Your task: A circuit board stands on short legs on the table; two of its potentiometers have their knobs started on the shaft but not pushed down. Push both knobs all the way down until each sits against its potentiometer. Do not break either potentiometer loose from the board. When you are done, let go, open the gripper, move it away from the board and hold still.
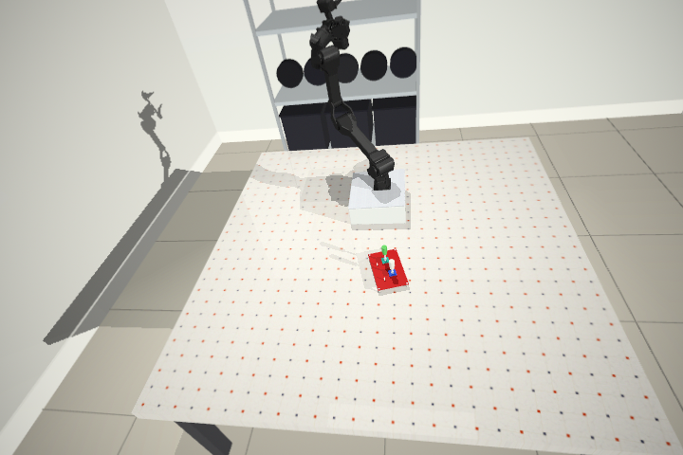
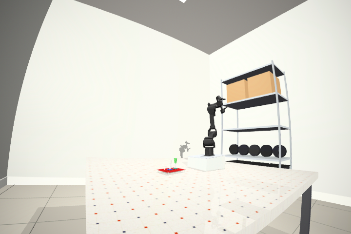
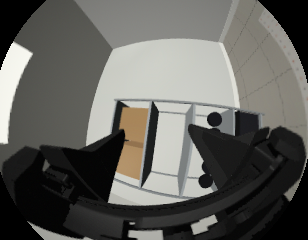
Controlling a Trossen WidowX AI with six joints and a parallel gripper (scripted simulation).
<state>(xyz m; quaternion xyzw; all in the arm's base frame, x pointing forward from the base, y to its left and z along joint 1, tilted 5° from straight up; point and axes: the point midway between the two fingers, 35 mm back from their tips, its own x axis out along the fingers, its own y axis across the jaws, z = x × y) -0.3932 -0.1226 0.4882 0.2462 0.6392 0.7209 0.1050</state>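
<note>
Now: gripper tip 710 mm short of the green knob, 150 mm to the right of it and 550 mm above it. Round my gripper tip: pale knob: 760 mm ahead, 170 mm to the left, 560 mm below.
</note>
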